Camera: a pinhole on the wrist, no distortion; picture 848 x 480 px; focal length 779.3 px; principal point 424.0 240.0 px. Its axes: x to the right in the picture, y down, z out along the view. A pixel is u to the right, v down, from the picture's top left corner.
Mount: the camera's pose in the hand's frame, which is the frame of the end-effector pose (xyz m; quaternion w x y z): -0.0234 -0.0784 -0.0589 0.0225 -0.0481 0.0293 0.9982
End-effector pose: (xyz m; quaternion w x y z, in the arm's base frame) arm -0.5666 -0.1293 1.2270 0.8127 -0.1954 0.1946 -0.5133
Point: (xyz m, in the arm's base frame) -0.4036 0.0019 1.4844
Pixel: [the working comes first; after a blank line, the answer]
In the camera's frame: 0.0291 -0.0964 0.3876

483 46
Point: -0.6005 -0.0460 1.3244
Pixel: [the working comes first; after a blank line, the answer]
In the camera's frame: 0.0652 -0.0240 0.1424

781 108
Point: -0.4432 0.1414 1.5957
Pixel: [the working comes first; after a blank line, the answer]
In the camera's frame: 0.1737 -0.0517 0.4901

700 158
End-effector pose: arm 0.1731 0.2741 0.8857 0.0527 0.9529 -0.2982 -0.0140
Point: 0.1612 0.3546 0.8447
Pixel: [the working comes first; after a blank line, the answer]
In the camera's frame: 0.0238 -0.0081 0.0963

617 174
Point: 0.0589 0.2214 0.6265
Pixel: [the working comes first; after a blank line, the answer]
In the camera's frame: 0.0161 -0.1371 0.3395

outside the picture
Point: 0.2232 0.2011 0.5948
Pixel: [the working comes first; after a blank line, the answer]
In the camera's frame: -0.1352 -0.0629 0.3445

118 98
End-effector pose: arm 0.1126 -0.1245 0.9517 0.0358 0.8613 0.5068 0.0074
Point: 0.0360 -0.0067 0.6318
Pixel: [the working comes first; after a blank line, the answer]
In the camera's frame: -0.1347 0.0835 0.3522

126 425
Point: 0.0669 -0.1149 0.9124
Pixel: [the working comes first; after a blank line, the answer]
In the camera's frame: -0.0184 -0.0262 0.0956

274 26
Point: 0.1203 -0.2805 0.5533
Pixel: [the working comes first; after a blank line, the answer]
In the camera's frame: 0.0595 -0.1017 0.4796

521 75
